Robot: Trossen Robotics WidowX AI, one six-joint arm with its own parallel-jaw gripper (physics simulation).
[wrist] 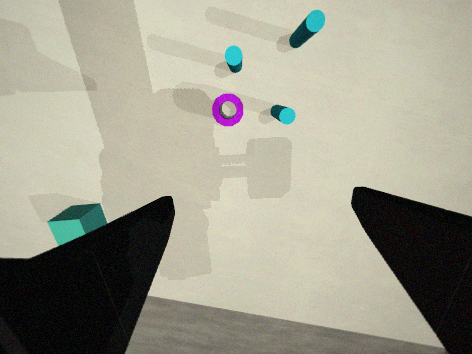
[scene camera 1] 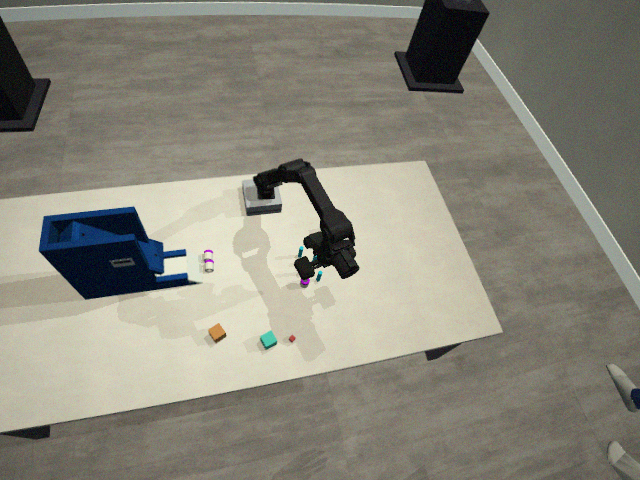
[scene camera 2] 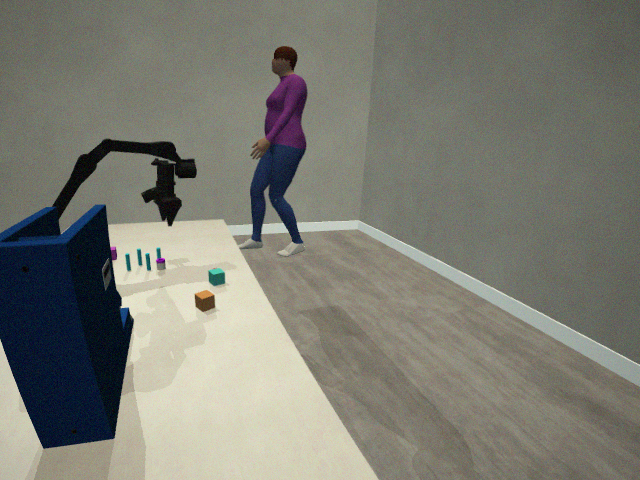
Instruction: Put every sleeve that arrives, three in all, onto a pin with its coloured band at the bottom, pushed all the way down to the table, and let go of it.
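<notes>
One sleeve [scene camera 1: 305, 282] [scene camera 2: 160, 264] [wrist: 217, 110] stands upright beside the pins with its magenta band on top; its hole shows no pin inside. Two white sleeves, one [scene camera 1: 208, 256] behind the other [scene camera 1: 208, 267], lie at the chute's outlet, their magenta bands toward the robot base side. Several cyan pins stand upright, among them one at the left [scene camera 1: 300, 251] [scene camera 2: 128, 261] and one near the upright sleeve [scene camera 1: 318, 276] [wrist: 283, 114]. My gripper [scene camera 2: 170, 221] [wrist: 261, 200] is open and empty, high above the table. The arm partly hides the pins in scene camera 1.
A blue chute [scene camera 1: 98, 263] [scene camera 2: 56, 330] stands at the left. An orange cube [scene camera 1: 217, 332] [scene camera 2: 204, 300], a teal cube [scene camera 1: 268, 339] [scene camera 2: 216, 276] [wrist: 70, 231] and a small red cube [scene camera 1: 292, 338] lie toward the front edge. A magenta block [scene camera 2: 113, 253] shows beside the chute. A person [scene camera 2: 285, 113] stands beyond the table.
</notes>
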